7 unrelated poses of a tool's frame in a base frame.
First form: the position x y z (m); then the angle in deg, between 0 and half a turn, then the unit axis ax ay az.
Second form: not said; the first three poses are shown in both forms.
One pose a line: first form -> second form
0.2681 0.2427 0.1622 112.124 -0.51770 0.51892 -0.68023 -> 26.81 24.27 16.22 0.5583 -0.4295 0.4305 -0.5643
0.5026 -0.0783 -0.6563 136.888 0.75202 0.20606 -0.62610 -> 50.26 -7.83 -65.63 0.3674 0.6994 0.1916 -0.5823
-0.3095 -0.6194 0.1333 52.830 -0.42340 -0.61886 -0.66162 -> -30.95 -61.94 13.33 0.8956 -0.1884 -0.2753 -0.2943
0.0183 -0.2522 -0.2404 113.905 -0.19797 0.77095 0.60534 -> 1.83 -25.22 -24.04 0.5453 -0.1659 0.6462 0.5074
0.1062 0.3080 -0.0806 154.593 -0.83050 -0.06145 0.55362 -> 10.62 30.80 -8.06 0.2199 -0.8102 -0.0599 0.5401
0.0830 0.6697 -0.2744 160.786 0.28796 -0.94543 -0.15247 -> 8.30 66.97 -27.44 0.1669 0.2839 -0.9322 -0.1503
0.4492 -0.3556 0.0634 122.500 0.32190 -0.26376 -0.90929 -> 44.92 -35.56 6.34 0.4810 0.2822 -0.2312 -0.7972
